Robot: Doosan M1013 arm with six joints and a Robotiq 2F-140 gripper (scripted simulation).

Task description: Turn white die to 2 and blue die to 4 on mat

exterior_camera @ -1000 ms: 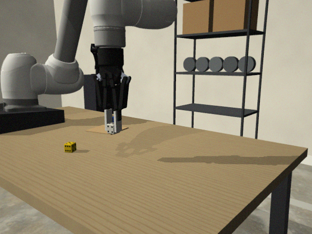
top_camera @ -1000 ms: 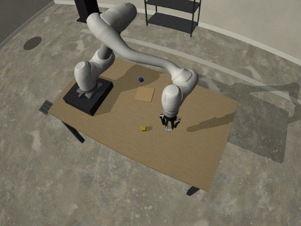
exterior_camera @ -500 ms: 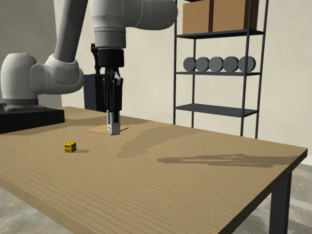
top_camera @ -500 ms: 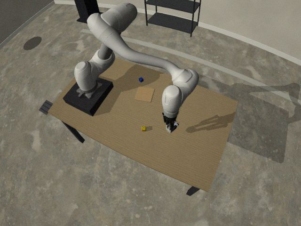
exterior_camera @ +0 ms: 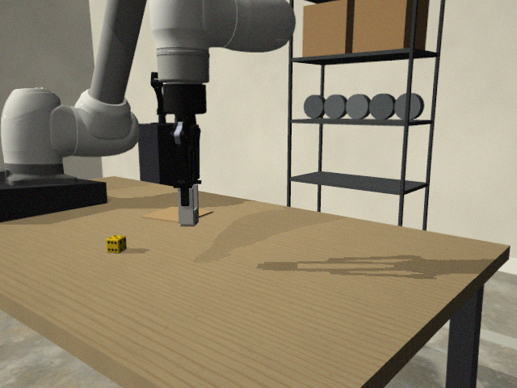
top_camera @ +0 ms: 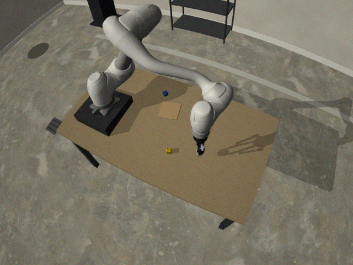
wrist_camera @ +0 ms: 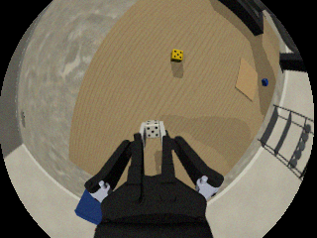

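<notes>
The yellow die lies 190 mm behind my hand, 110 mm below it and 50 mm to the right of it. Round my hand: blue die: 460 mm behind, 340 mm to the left, 110 mm below; white die: 30 mm below; mat: 360 mm behind, 230 mm to the left, 120 mm below.
</notes>
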